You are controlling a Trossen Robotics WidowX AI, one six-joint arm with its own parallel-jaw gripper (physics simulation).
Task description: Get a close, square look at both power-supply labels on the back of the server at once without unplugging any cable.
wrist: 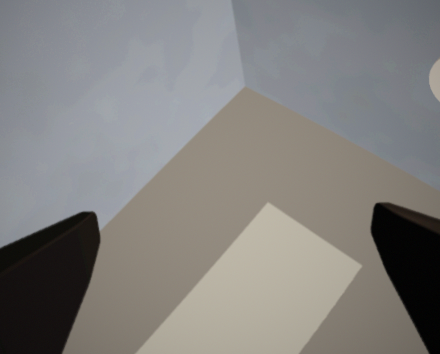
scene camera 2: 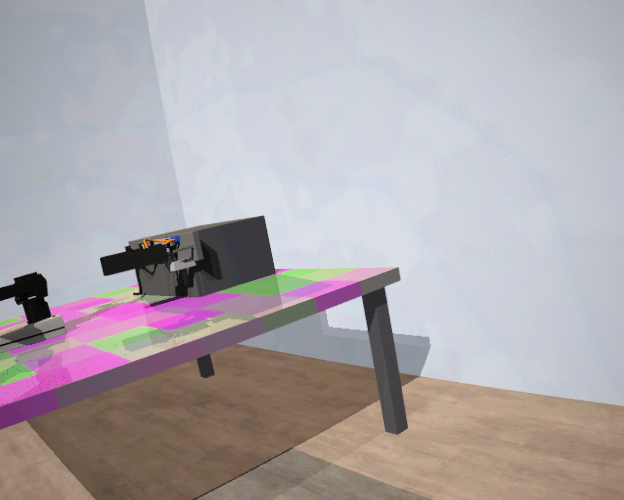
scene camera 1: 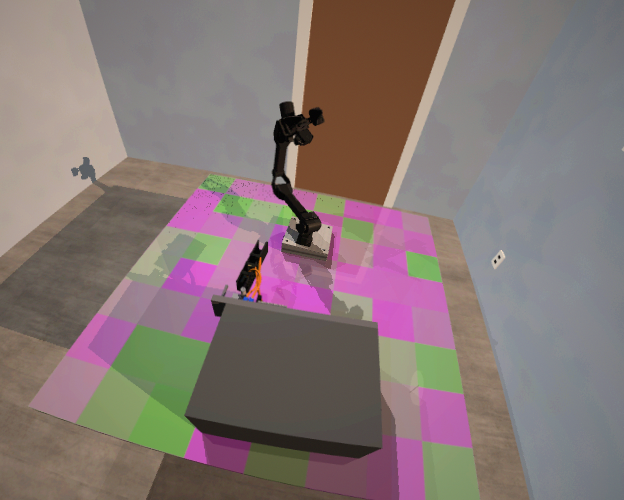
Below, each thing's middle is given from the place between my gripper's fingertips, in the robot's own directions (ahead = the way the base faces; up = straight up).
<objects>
The dark rail-like block (scene camera 2: 112,264) is 40 cm ahead of my hand, 8 cm to the right of it and 38 cm below it.
</objects>
